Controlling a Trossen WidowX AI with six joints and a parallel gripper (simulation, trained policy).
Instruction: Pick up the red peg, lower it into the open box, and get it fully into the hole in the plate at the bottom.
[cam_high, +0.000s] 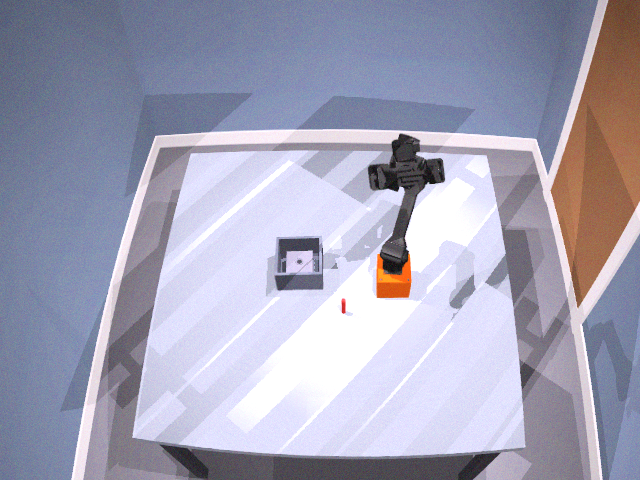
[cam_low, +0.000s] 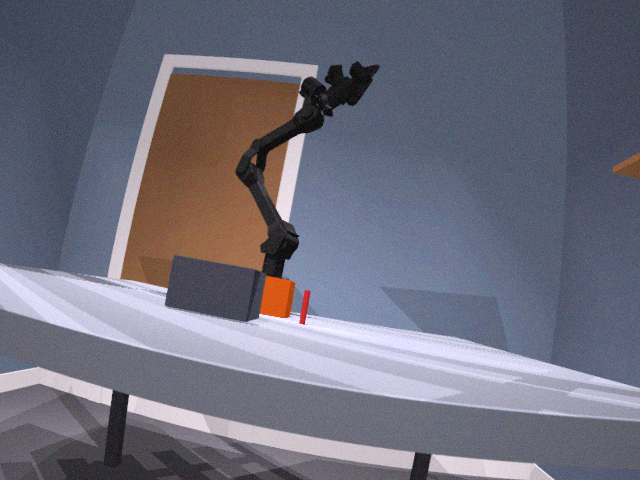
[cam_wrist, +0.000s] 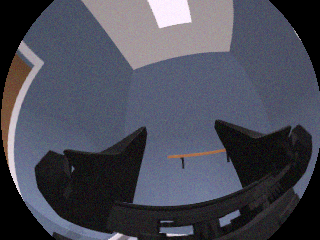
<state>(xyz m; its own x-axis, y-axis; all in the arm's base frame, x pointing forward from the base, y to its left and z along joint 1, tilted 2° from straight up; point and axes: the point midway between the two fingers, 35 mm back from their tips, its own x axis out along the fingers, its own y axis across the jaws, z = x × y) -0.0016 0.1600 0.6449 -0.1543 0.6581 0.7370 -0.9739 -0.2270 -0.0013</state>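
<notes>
The red peg is 73 cm below my gripper tip, 18 cm ahead of it and 7 cm to the right of it. The rest, counted from my gripper tip: grey box (74 cm below, 34 cm ahead, 23 cm to the right); pale plate (72 cm below, 34 cm ahead, 23 cm to the right).
</notes>
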